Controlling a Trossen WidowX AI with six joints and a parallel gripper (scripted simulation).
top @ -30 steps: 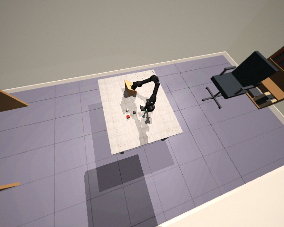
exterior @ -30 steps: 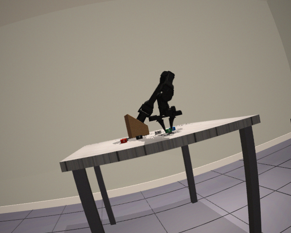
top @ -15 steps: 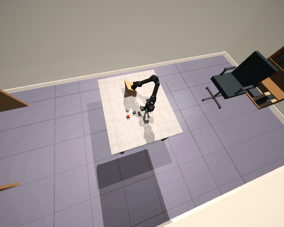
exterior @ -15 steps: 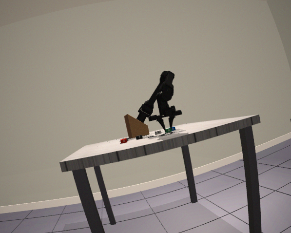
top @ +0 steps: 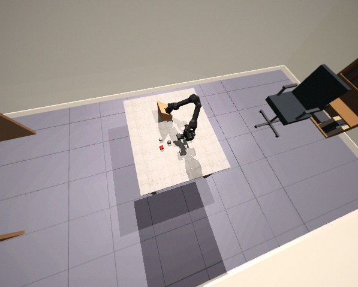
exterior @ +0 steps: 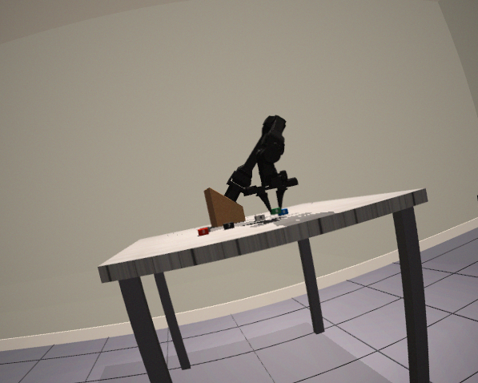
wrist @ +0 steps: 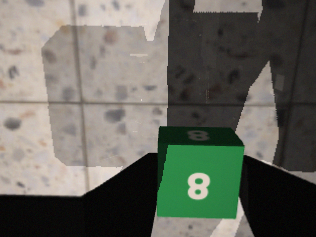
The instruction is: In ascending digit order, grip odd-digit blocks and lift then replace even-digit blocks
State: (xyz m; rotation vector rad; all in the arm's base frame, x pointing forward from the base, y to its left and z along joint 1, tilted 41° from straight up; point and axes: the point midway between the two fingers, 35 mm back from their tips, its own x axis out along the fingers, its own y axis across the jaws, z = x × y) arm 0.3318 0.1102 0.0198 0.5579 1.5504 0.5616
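My gripper tip is now 8 cm past the white block, 4 cm to the left of it and 1 cm above it. The rest, counted from my gripper tip: blue block: 10 cm behind, 6 cm to the left, 1 cm below; then dark block: 17 cm to the right, 2 cm behind, 1 cm below; then green block: right at my gripper tip.
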